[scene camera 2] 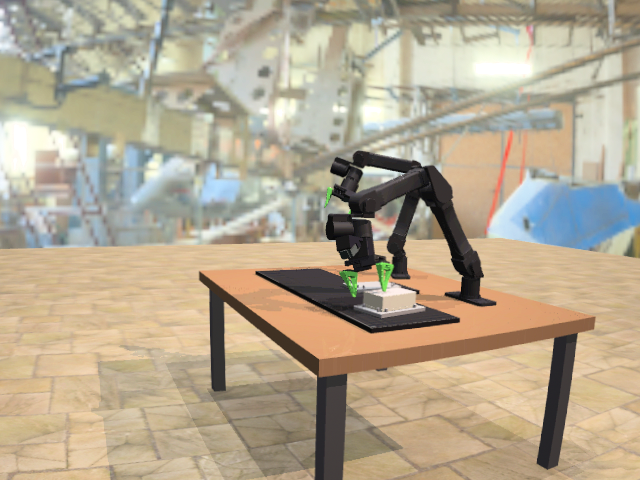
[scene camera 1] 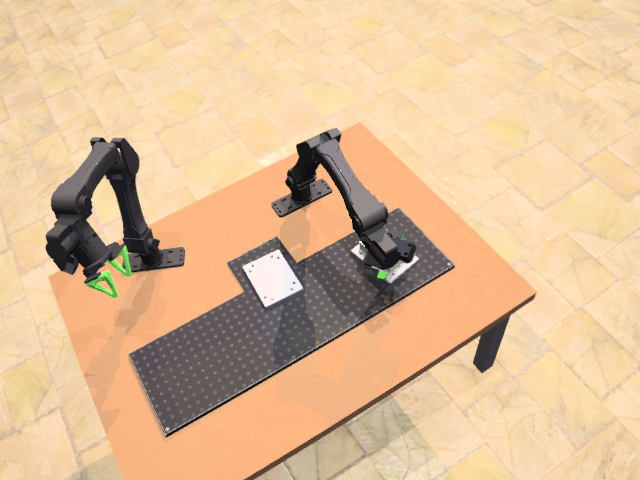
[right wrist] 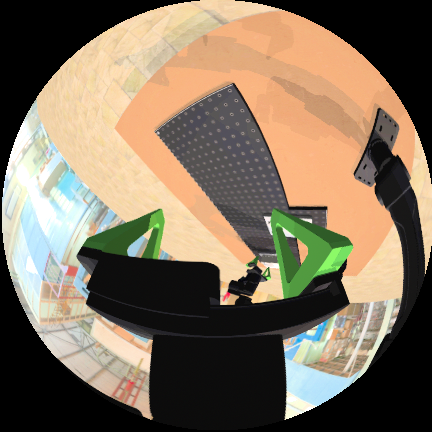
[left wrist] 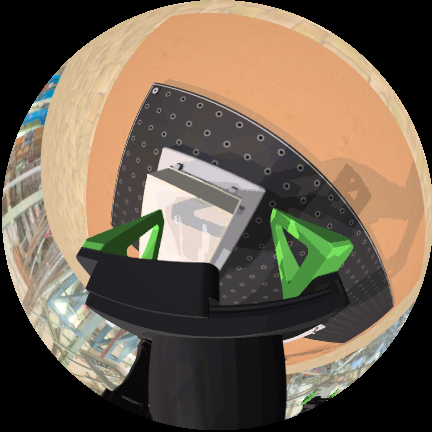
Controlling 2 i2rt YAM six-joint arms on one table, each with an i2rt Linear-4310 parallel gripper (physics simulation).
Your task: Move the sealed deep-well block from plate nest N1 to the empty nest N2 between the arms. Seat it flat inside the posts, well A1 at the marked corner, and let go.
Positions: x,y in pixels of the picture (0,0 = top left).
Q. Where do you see a white block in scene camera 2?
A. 397,298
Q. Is my right gripper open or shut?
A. Open.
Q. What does my right gripper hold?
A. Nothing.
